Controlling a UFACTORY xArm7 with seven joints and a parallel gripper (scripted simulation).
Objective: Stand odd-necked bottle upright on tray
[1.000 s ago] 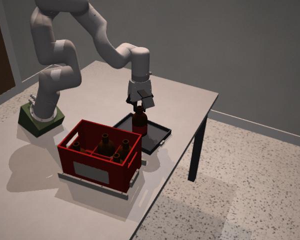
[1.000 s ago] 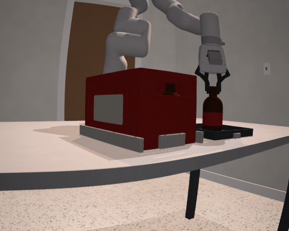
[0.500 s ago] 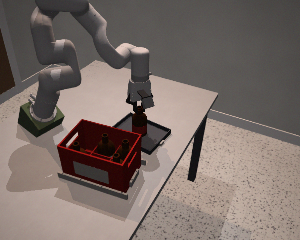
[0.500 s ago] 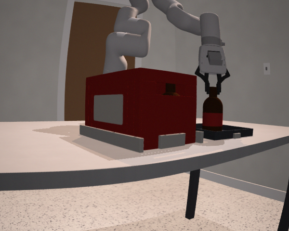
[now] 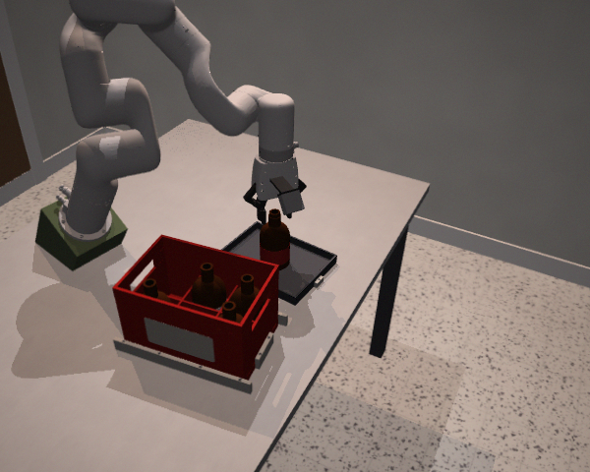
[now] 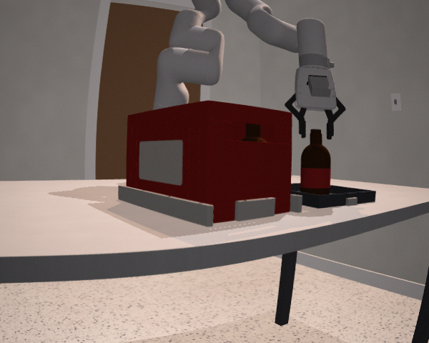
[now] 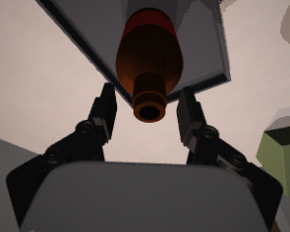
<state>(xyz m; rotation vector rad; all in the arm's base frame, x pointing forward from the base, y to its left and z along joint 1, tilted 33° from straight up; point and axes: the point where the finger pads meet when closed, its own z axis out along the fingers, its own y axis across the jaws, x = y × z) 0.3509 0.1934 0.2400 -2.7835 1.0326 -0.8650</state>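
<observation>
Right now the black tray is 140 mm below my hand. Also, from my hand: red crate: 290 mm to the right, 70 mm below, 40 mm behind.
</observation>
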